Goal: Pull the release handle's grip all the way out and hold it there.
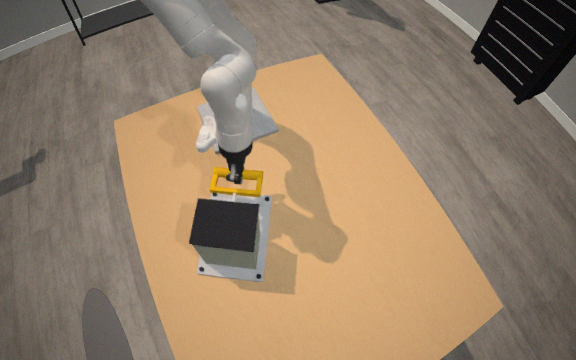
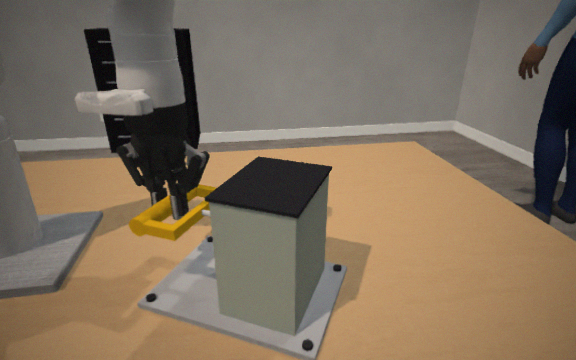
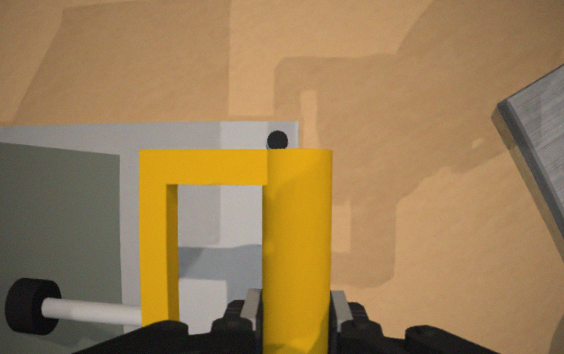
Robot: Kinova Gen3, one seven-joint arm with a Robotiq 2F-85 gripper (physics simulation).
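The release handle's yellow grip (image 1: 252, 174) (image 2: 150, 217) (image 3: 297, 225) is the round outer bar of a rectangular frame. My gripper (image 1: 235, 178) (image 2: 167, 204) (image 3: 295, 312) points down and is shut on this bar, one finger on each side. A white rod (image 1: 234, 196) (image 2: 206, 213) (image 3: 95, 311) joins the frame's inner bar to the green-grey box (image 1: 225, 223) (image 2: 257, 260) (image 3: 60, 215) through a black collar (image 3: 32, 306). A length of rod shows between box and frame. The frame looks level, above the table and apart from the box. The rod's inner end is hidden.
The box has a black top and stands on a grey plate (image 1: 265, 235) (image 2: 175, 300) (image 3: 175, 135) with black bolts. The robot's grey base plate (image 1: 263, 120) (image 2: 60, 250) (image 3: 540, 135) is on the handle's side of the box. A person (image 2: 555, 115) stands beyond the table (image 1: 375, 200).
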